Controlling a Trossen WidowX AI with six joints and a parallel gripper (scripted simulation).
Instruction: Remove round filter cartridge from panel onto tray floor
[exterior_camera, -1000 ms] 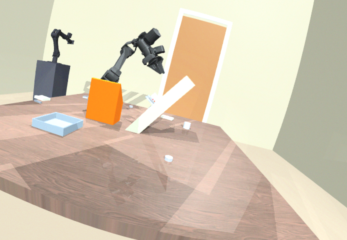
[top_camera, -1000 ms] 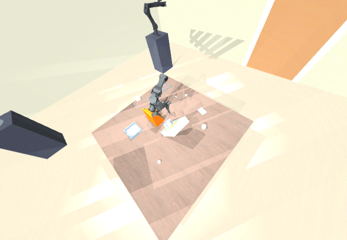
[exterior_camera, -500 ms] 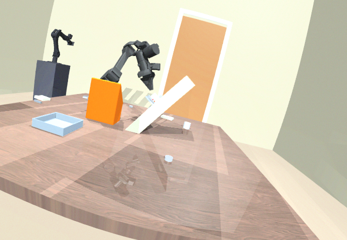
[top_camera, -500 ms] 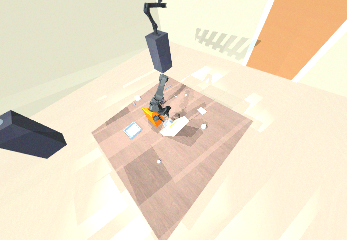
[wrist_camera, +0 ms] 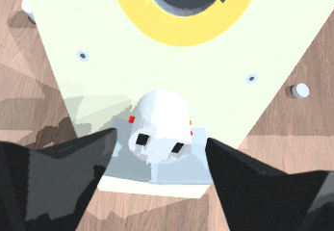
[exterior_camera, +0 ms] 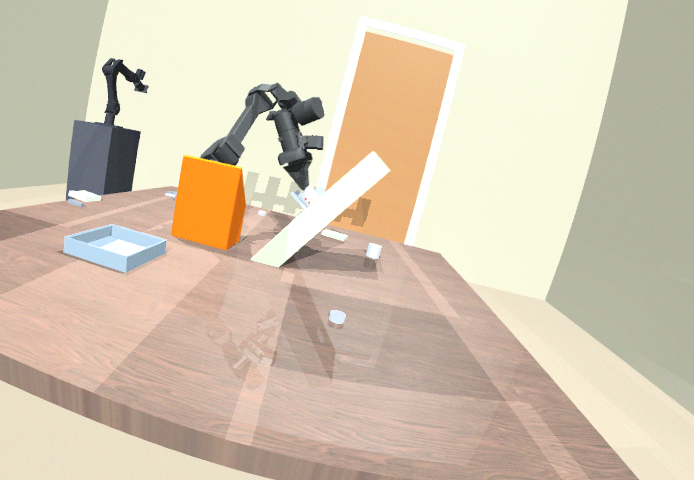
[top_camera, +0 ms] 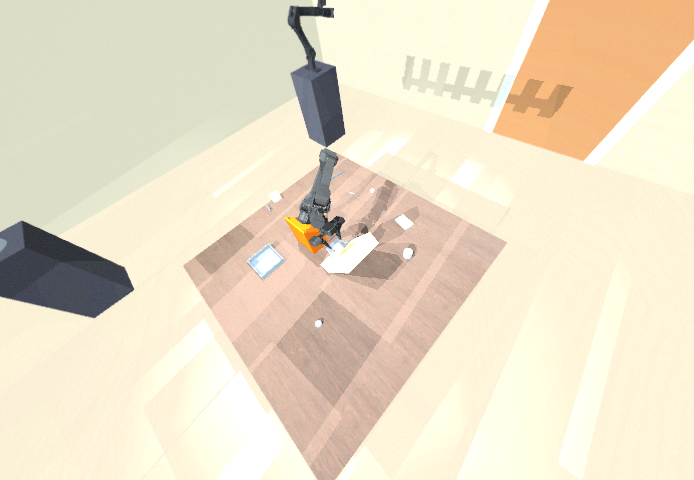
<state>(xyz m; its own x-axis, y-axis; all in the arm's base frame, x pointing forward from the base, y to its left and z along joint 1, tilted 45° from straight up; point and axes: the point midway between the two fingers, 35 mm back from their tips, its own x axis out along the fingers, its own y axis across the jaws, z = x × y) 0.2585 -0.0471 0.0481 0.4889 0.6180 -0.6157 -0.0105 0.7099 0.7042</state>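
Now: the round white filter cartridge 1 cm ahead of my gripper tip and 1 cm below it. Round my gripper tip: cream service panel: 5 cm ahead, 3 cm below; light blue tray: 33 cm behind, 28 cm to the right, 18 cm below.
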